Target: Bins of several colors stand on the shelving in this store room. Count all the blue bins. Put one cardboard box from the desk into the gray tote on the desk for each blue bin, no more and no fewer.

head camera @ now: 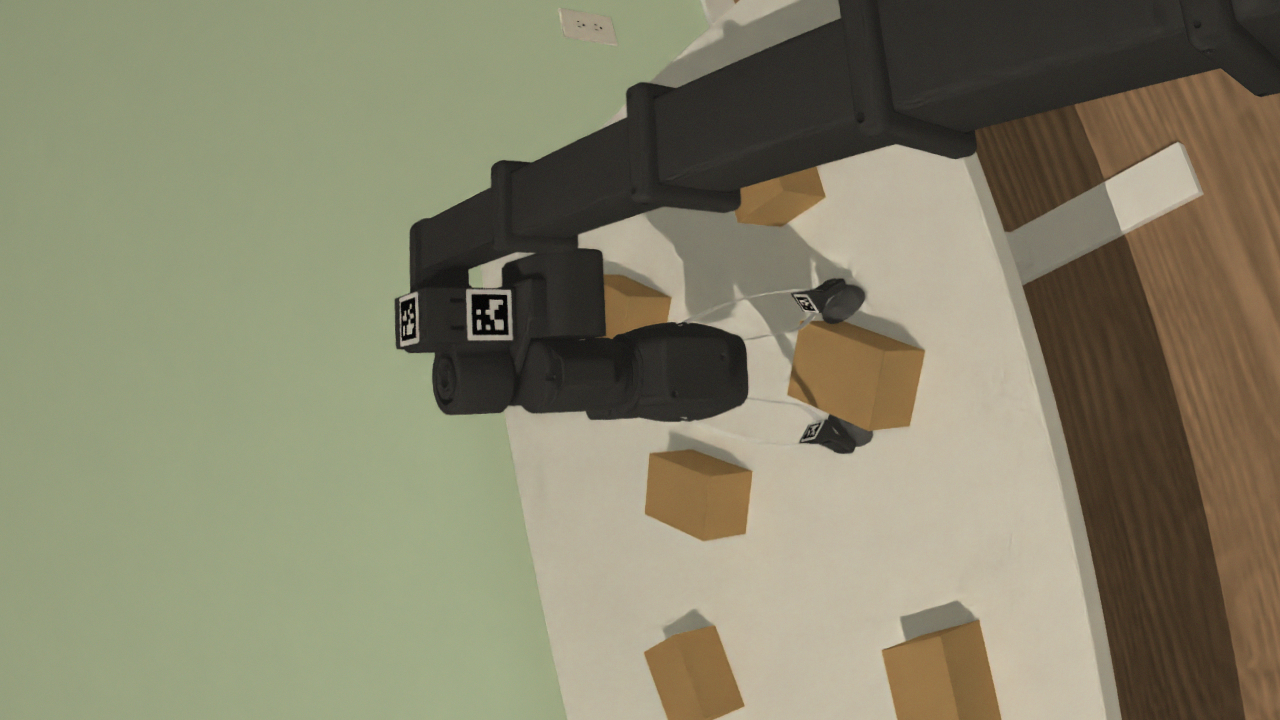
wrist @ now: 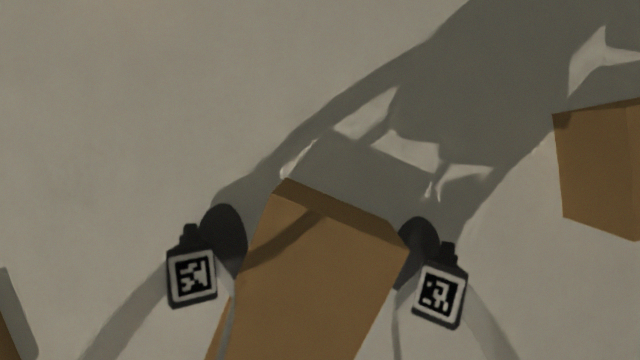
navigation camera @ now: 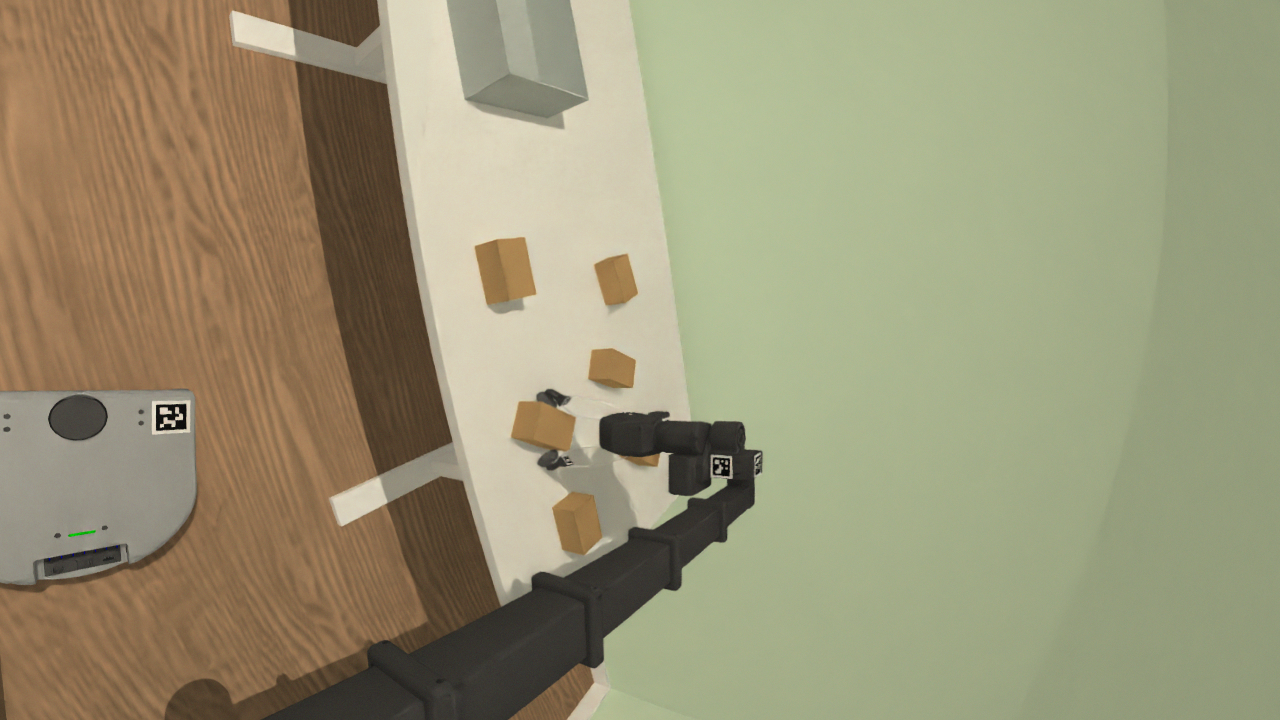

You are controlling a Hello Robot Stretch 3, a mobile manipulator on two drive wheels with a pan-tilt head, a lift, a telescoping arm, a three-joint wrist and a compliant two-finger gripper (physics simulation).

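Pixels of known places: robot's base, origin of its link: (navigation camera: 80,415).
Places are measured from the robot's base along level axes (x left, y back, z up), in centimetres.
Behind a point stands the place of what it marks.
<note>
My gripper (head camera: 845,368) @(x -56.0, y 2.3, z 71.9 cm) (navigation camera: 554,428) @(x -56.0, y 2.3, z 71.9 cm) (wrist: 318,240) @(x -56.0, y 2.3, z 71.9 cm) is shut on a cardboard box (head camera: 827,362) @(x -54.7, y 2.6, z 77.0 cm) (navigation camera: 537,424) @(x -49.9, y 0.8, z 77.0 cm) (wrist: 310,310), one fingertip against each side. The box seems to rest on the white desk (head camera: 805,564) @(x -63.2, y -14.4, z 72.0 cm) (navigation camera: 537,179) @(x -54.8, y -41.9, z 72.0 cm) (wrist: 100,100); any gap under it cannot be made out. The gray tote (navigation camera: 528,96) @(x -46.2, y -51.9, z 77.5 cm) stands at the top of the navigation view, partly cut off; its inside is hardly visible. Other boxes lie on the desk: one (head camera: 698,497) @(x -71.4, y -8.1, z 77.0 cm) (navigation camera: 611,368) @(x -70.5, y -8.1, z 77.0 cm) beside the gripper, one (head camera: 693,671) @(x -74.2, y -25.3, z 76.3 cm) (navigation camera: 616,279) @(x -73.7, y -26.3, z 76.4 cm) near the wall, one (head camera: 939,671) @(x -44.2, y -20.2, z 77.0 cm) (navigation camera: 505,270) @(x -43.4, y -21.8, z 77.0 cm) near the front edge. No blue bins show.
Another box (head camera: 780,197) @(x -59.2, y 16.2, z 76.3 cm) (navigation camera: 577,522) @(x -59.0, y 18.6, z 77.0 cm) (wrist: 595,165) lies close to my arm (head camera: 751,125) @(x -28.5, y 9.8, z 107.1 cm) (navigation camera: 617,573) @(x -26.8, y 8.8, z 106.5 cm). One more box (head camera: 635,304) @(x -80.6, y 9.9, z 76.1 cm) (navigation camera: 646,459) @(x -83.5, y 11.5, z 77.0 cm) is partly hidden under the wrist. The green wall (head camera: 223,358) @(x -125.5, y 8.6, z 109.0 cm) (navigation camera: 895,268) @(x -114.3, y -31.0, z 129.3 cm) runs along the desk's back. My base (navigation camera: 98,483) @(x -2.3, y 11.0, z 16.0 cm) stands on the wooden floor.
</note>
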